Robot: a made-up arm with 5 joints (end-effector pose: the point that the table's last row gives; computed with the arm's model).
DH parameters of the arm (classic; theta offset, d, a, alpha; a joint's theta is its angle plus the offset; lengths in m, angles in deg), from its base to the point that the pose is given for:
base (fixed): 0 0.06 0 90
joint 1: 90 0.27 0.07 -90
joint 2: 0 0.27 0.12 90
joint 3: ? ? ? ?
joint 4: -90 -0.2 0.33 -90
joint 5: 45 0 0.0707 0
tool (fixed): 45 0.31 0 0
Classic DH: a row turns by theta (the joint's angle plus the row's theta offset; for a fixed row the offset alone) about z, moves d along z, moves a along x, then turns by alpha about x.
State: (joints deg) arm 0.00 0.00 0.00 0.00 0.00
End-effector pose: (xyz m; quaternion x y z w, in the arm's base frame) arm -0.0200 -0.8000 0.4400 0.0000 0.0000 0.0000 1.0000
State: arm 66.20 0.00 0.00 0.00 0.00
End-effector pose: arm -0.3558 -0.8000 0.1950 0.0000 -0.5461 0.0000 0.8377
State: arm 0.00 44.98 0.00 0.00 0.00
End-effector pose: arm -0.0200 -0.4258 0.7239 -0.3825 0.0000 0.0000 0.9239
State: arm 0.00 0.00 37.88 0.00 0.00
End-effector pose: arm -0.1893 -0.8000 0.5535 0.0000 -0.3246 0.0000 0.9459
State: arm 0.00 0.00 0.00 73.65 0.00
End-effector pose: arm -0.0200 -0.2295 0.5819 -0.5994 0.0000 0.0000 0.8005
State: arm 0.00 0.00 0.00 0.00 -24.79
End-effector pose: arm -0.0456 -0.8163 0.4400 0.0000 0.0000 -0.2147 0.9767
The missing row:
joint 3: 0 0.15 -0.12 -90
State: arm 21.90 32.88 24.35 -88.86 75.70
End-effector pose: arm 0.0505 -0.7393 0.2981 0.1656 -0.4640 0.7197 0.4893
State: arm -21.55 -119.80 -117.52 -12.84 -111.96
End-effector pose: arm -0.3710 0.0530 -0.2226 -0.1137 0.7946 0.2372 0.5471
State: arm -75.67 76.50 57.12 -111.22 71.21
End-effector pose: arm 0.4687 -0.2850 -0.1319 0.7203 0.1479 0.5496 0.3965
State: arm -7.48 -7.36 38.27 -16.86 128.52
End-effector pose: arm -0.1247 -0.7965 0.4123 -0.1527 -0.2951 0.8556 0.3968
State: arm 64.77 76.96 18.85 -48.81 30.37
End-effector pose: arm -0.5932 -0.3705 0.3853 -0.4216 -0.4819 0.1960 0.7427
